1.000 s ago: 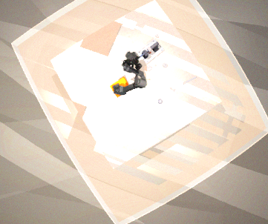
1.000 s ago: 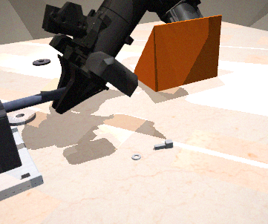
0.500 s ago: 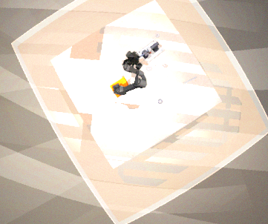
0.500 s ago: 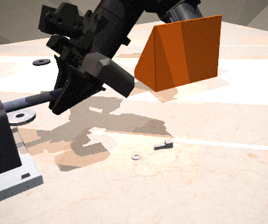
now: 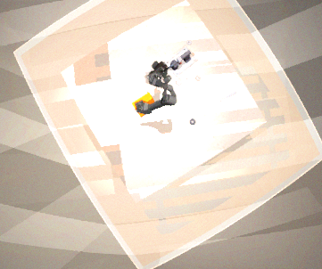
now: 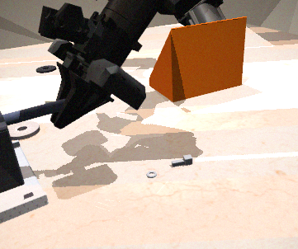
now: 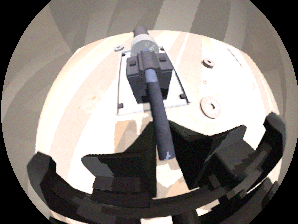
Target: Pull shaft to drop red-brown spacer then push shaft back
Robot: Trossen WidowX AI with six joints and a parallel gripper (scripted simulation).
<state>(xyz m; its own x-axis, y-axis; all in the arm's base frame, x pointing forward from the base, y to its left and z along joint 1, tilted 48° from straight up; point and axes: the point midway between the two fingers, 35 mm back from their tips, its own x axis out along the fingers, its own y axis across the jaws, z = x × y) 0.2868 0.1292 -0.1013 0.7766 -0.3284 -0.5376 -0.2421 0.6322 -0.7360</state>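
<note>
My gripper tip is 60 mm short of the blue-grey shaft, 20 mm to the right of it and 20 mm below it. The rest, counted from my gripper tip: red-brown spacer 130 mm ahead, 30 mm to the left, 30 mm below; then small grey bolt 150 mm behind, 70 mm to the left, 50 mm below; then pale washer 110 mm to the right, 60 mm ahead, 50 mm below.
</note>
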